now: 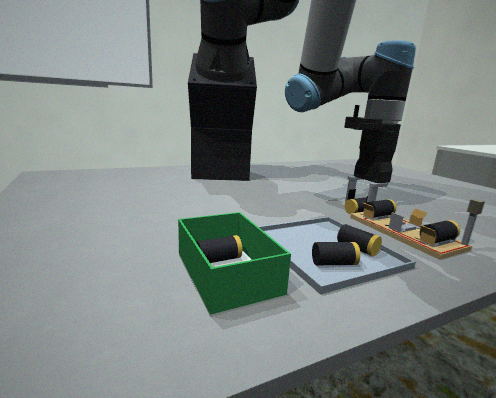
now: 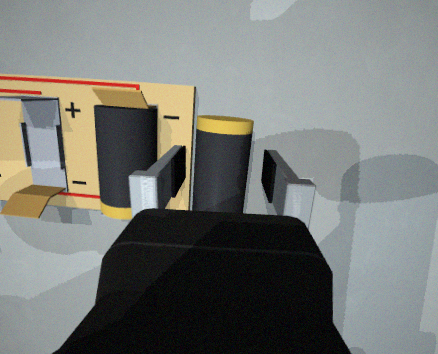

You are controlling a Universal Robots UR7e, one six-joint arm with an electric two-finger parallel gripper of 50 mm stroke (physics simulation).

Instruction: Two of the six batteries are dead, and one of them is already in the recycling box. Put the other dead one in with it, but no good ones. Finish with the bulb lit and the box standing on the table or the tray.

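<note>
My gripper is open, its fingers on either side of a black battery with a yellow end, which lies beside the end of the wooden holder board. One battery sits in the board's near-gripper slot; another battery sits at its far end. The middle slot is empty. Two batteries lie on the tray. The green box stands on the table with one battery visible inside. I cannot identify a lit bulb.
A grey post with a brownish block on top stands by the board's far end. The robot's black pedestal stands at the back of the table. The table's front edge runs along the lower right. Another pale surface is at the right.
</note>
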